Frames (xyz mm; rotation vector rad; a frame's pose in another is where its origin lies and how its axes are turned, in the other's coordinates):
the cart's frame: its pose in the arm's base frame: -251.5 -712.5 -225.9 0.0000 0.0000 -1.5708
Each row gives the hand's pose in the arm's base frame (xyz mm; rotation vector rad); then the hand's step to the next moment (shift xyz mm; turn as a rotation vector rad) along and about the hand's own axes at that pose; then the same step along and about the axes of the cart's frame.
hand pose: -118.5 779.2 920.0 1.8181 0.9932 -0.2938
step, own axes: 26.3 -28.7 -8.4 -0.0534 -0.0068 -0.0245
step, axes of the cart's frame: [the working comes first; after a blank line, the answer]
step, axes of the arm's base frame: -6.5 24.8 -30.4 -0.0444 -0.0045 0.0388

-24.8 -6.5 -30.4 0.0045 -0.0444 0.0388
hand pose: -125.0 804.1 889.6 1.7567 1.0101 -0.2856
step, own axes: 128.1 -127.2 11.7 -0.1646 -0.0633 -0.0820
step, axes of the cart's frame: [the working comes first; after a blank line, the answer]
step, axes of the arm's base frame: -12.3 66.2 -167.9 -0.1701 -0.0039 0.0942

-66.2 -12.3 -167.9 0.0039 -0.1701 0.0942
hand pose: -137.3 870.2 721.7 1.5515 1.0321 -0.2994
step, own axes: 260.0 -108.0 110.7 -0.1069 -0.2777 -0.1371
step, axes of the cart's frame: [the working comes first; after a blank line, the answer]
step, axes of the arm's base frame: 108.1 6.3 -282.5 -0.3148 0.0533 -0.0734

-6.3 108.1 -282.5 -0.0533 -0.3148 -0.0734
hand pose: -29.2 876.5 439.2 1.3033 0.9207 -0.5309
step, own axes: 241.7 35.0 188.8 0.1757 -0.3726 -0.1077
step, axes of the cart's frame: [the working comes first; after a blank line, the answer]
step, axes of the arm's base frame: 213.4 -135.8 -177.0 -0.2241 0.0485 -0.3588

135.8 213.4 -177.0 -0.0485 -0.2241 -0.3588
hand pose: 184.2 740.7 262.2 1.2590 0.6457 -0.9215
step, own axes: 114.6 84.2 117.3 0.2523 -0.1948 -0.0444
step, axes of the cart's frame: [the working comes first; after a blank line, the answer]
step, axes of the arm's base frame: 121.4 -135.9 -27.7 -0.0372 -0.0221 -0.3189

135.9 121.4 -27.7 0.0221 -0.0372 -0.3189
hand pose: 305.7 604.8 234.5 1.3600 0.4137 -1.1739
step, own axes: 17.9 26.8 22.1 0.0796 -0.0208 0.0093
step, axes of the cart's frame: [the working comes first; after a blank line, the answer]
step, axes of the arm's base frame: 21.2 -32.4 5.1 0.0129 -0.0361 -0.0734

32.4 21.2 5.1 0.0361 0.0129 -0.0734
